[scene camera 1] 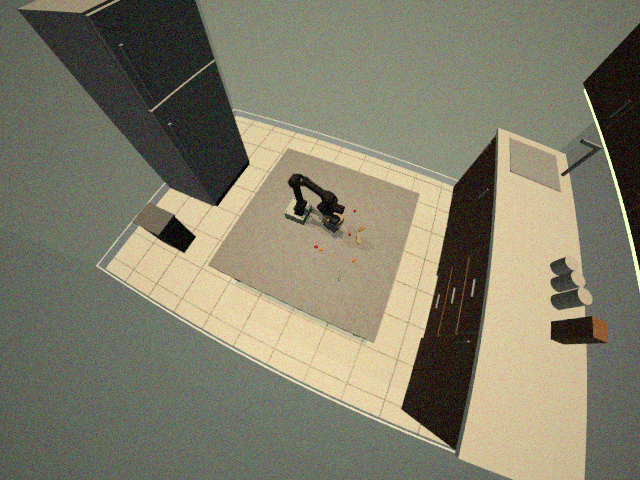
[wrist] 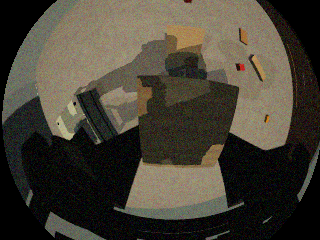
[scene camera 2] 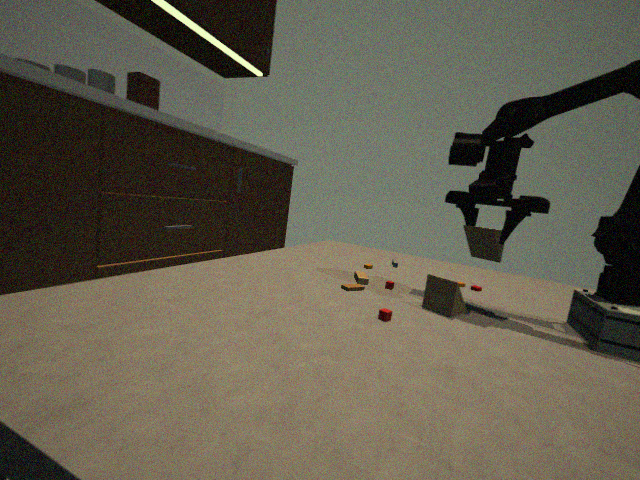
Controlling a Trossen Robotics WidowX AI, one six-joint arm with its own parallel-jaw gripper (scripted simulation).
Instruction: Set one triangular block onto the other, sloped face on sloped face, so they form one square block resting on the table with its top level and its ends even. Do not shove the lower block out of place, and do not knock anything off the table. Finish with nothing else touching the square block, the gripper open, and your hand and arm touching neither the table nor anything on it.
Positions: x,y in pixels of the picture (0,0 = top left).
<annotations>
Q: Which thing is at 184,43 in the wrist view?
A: A tan triangular block.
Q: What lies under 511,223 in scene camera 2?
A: My gripper.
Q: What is my gripper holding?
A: A tan triangular block.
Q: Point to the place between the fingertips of my gripper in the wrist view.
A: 181,129
</annotations>
